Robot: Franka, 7 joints.
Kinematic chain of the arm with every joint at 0, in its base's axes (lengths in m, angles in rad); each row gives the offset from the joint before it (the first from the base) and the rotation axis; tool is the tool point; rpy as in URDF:
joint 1: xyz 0 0 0.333 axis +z
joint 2: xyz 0 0 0 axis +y
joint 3: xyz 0 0 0.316 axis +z
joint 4: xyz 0.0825 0 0 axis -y
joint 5: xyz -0.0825 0 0.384 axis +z
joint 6: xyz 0 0 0 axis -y
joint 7: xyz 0.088 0 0 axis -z
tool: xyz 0 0 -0.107 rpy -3.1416 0 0
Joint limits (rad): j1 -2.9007..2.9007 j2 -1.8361..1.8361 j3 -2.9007..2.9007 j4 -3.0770..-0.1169 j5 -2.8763..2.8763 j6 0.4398..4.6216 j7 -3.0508..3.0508
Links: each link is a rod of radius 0.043 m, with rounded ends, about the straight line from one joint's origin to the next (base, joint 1, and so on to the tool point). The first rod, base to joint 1, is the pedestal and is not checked.
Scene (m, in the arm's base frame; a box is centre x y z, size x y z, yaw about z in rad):
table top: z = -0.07
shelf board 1: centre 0.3 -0.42 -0 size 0.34 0.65 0.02 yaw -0.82
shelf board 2: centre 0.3 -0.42 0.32 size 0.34 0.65 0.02 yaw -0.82
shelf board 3: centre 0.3 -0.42 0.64 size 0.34 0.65 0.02 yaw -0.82
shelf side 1: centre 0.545 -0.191 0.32 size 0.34 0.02 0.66 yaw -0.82
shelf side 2: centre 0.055 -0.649 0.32 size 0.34 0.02 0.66 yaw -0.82
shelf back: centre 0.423 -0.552 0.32 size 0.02 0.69 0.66 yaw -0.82
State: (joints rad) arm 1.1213 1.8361 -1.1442 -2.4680 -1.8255 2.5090 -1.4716
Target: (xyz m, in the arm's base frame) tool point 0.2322 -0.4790 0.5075
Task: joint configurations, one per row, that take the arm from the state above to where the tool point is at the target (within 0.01 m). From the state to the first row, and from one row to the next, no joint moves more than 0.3 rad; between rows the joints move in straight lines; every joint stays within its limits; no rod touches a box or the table.
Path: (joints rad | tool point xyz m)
1: 0.8594 1.8361 -0.9695 -2.5898 -1.7823 2.4107 -1.6488 | 0.1754 -0.3416 0.1264
2: 0.5974 1.8361 -0.7949 -2.7116 -1.7392 2.3125 -1.8261 | 0.0075 -0.3372 0.1229
3: 0.3355 1.8361 -0.6202 -2.8334 -1.6960 2.2142 -2.0033 | -0.1283 -0.2712 0.1380
4: 0.0735 1.8361 -0.4455 -2.9552 -1.6529 2.1159 -2.1805 | -0.2128 -0.1705 0.1689
5: -0.1884 1.8361 -0.2708 -3.0770 -1.6097 2.0177 -2.3577 | -0.2435 -0.0653 0.2112
6: -0.0402 1.8361 -0.5610 -3.0681 -1.6335 2.0481 -2.2100 | -0.2252 -0.1467 0.2421
7: 0.1081 1.8361 -0.8512 -3.0592 -1.6572 2.0785 -2.0624 | -0.1860 -0.2135 0.2846
8: 0.2563 1.8361 -1.1413 -3.0503 -1.6809 2.1090 -1.9147 | -0.1331 -0.2585 0.3361
9: 0.4045 1.8361 -1.4315 -3.0414 -1.7047 2.1394 -1.7670 | -0.0756 -0.2778 0.3932
10: 0.5527 1.8361 -1.7217 -3.0325 -1.7284 2.1698 -1.6193 | -0.0239 -0.2715 0.4518
11: 0.7010 1.8361 -2.0118 -3.0236 -1.7521 2.2003 -1.4716 | 0.0130 -0.2441 0.5075
12: 0.5772 1.7224 -1.9590 -2.7500 -1.7799 2.2468 -1.4716 | 0.0899 -0.3293 0.5138
13: 0.4534 1.6087 -1.9061 -2.4764 -1.8077 2.2933 -1.4716 | 0.1629 -0.4095 0.5103
14: 0.3296 1.4949 -1.8532 -2.2028 -1.8355 2.3398 -1.4716 | 0.2322 -0.4790 0.5075

